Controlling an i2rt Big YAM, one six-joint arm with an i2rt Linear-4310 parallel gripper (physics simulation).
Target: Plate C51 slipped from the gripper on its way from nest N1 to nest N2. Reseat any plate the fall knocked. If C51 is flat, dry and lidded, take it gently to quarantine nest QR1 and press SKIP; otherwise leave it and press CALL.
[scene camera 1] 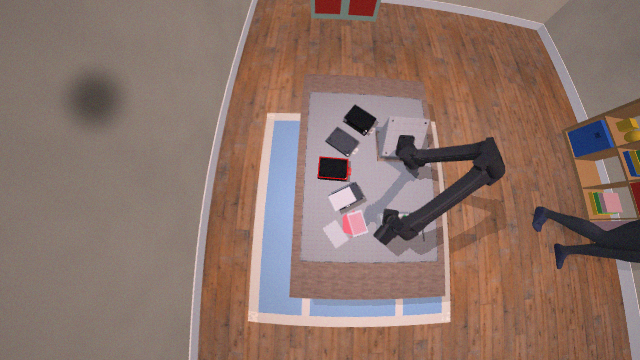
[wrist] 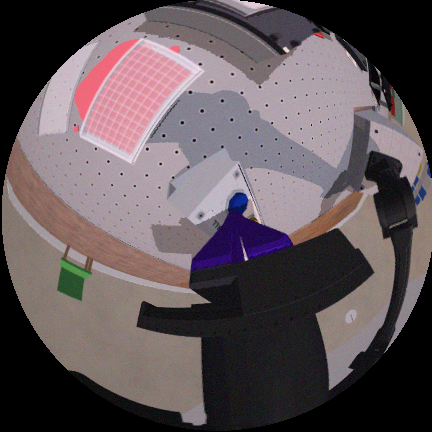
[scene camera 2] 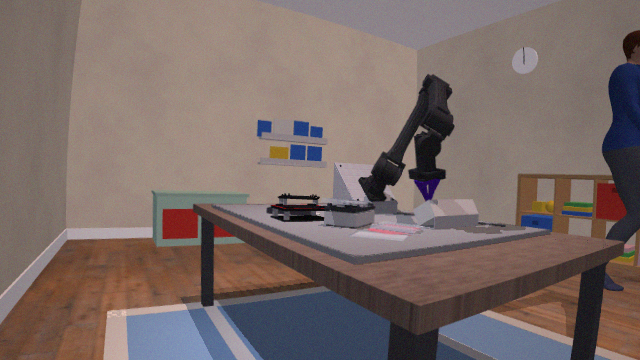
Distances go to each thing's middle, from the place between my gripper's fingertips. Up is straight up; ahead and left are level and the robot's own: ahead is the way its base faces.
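My hand: 150 mm short of the pink well plate (wrist: pixel 144 82), 20 mm to the right of it, 70 mm above it. White sheet (wrist: pixel 56 118), from my hand: 270 mm ahead, 80 mm to the left, 70 mm below.
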